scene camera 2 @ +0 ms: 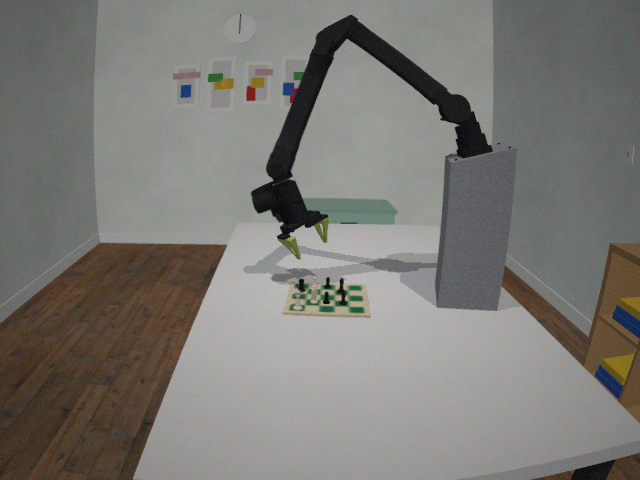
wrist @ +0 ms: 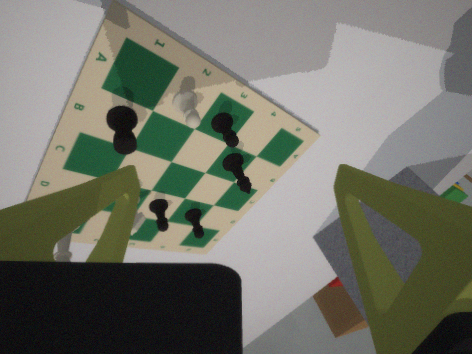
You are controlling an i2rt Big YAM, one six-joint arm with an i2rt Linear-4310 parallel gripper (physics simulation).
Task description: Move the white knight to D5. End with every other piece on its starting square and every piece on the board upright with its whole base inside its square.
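Places are measured from the arm's base along level axes (x ahead, y left, z up), in metres.
Where they show: gripper, between the fingertips: (scene camera 2: 312,250) (wrist: 236,176); arm's base, origin of its link: (scene camera 2: 474,153).
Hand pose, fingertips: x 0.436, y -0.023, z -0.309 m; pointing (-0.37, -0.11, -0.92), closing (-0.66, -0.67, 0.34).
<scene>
Things, the pixels of their top centre, and the offset from my fingertips. "*": a spot on its surface instead. Level surfaces: height alone.
- chessboard, centre of its top: (wrist: 178,181) (scene camera 2: 327,297) 0.056 m back, 0.086 m left, 0.102 m down
- D5, a spot on its surface: (wrist: 219,217) (scene camera 2: 356,303) * 0.137 m back, 0.113 m left, 0.102 m down
- tall white piece, centre of its top: (wrist: 61,273) (scene camera 2: 297,289) 0.010 m ahead, 0.173 m left, 0.049 m down
- thick black piece, centre of its top: (wrist: 125,146) (scene camera 2: 301,279) 0.021 m ahead, 0.052 m left, 0.069 m down
- A3, centre of its top: (wrist: 234,144) 0.047 m back, 0.013 m left, 0.071 m down
- B4, centre of its top: (wrist: 249,193) 0.089 m back, 0.041 m left, 0.059 m down
- D3, centre of its top: (wrist: 164,230) (scene camera 2: 326,291) 0.057 m back, 0.121 m left, 0.071 m down
- D4, centre of its top: (wrist: 200,237) (scene camera 2: 343,292) 0.101 m back, 0.120 m left, 0.071 m down
- white table, height of its surface: 0.108 m down
My gripper (scene camera 2: 312,249) (wrist: 236,176) is open and empty, above the chessboard (scene camera 2: 327,314) (wrist: 255,94). The white piece (scene camera 2: 314,295) on D2, apparently the knight, is mostly hidden behind the left finger in the wrist view. D5 (scene camera 2: 356,303) (wrist: 219,217) is bare. A tall white piece (scene camera 2: 297,301) (wrist: 63,248) stands on E1, another white piece (wrist: 187,105) on A2. A thick black piece (scene camera 2: 301,285) (wrist: 123,129) stands on B1. Black pieces stand on A3 (wrist: 223,125), B4 (wrist: 235,165), D3 (scene camera 2: 326,298) (wrist: 159,211) and D4 (scene camera 2: 342,298) (wrist: 194,219).
The board lies on the white table (scene camera 2: 336,387). A grey pedestal (scene camera 2: 473,232) (wrist: 360,235) carries the arm to the board's right in the scene view. A wooden shelf (scene camera 2: 602,310) stands beyond the table's right edge, and a green cabinet (scene camera 2: 356,205) stands behind the table.
</scene>
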